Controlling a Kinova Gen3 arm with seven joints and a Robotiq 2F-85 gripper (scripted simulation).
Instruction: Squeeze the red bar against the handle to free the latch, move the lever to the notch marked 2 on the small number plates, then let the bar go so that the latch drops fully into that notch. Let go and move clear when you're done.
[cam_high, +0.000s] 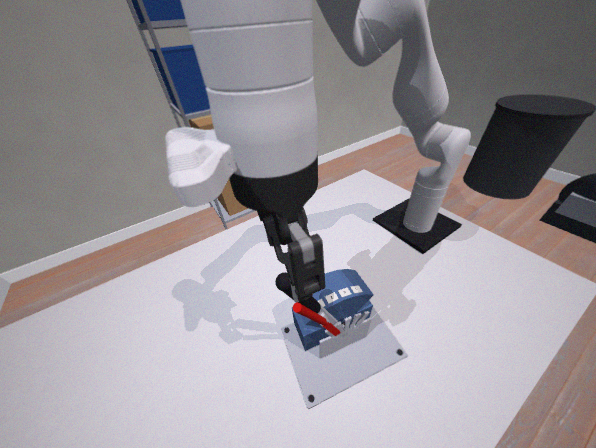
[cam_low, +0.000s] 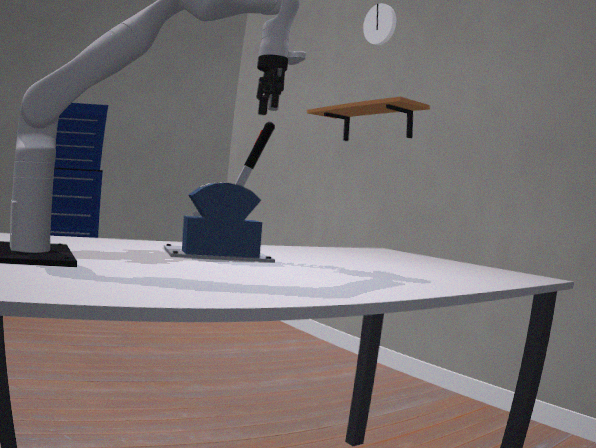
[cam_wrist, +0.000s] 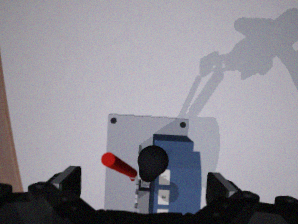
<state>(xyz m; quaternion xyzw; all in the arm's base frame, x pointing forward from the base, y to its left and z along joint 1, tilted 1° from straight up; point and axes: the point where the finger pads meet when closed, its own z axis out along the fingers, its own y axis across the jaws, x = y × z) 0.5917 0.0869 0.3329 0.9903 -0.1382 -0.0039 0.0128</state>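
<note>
Right now the red bar is 40 mm behind my hand, 30 mm to the left of it and 170 mm below it.
</note>
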